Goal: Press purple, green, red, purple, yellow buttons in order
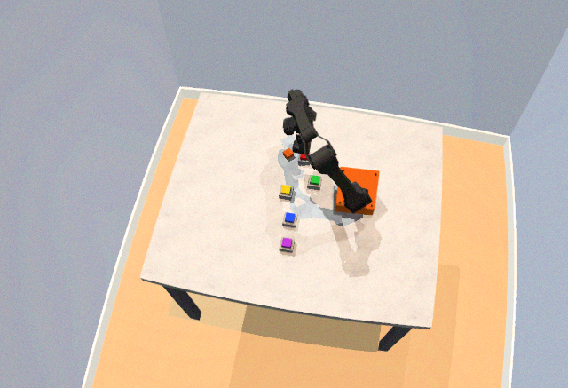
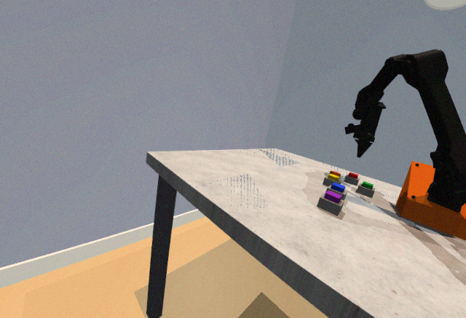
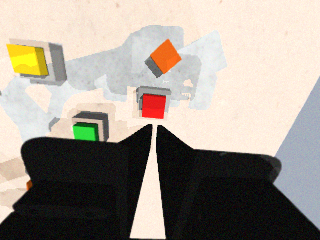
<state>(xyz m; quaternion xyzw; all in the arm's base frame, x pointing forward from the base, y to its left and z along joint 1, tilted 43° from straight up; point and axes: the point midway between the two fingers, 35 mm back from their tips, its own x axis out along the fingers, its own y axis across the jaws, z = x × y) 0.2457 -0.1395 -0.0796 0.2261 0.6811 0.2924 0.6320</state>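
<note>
The purple button is 3 cm behind my gripper tip, 38 cm to the left of it and 8 cm below it. Also, from my gripper tip: green button 7 cm behind, 10 cm to the left, 8 cm below; orange block 7 cm ahead, 10 cm below; red button 8 cm below.
</note>
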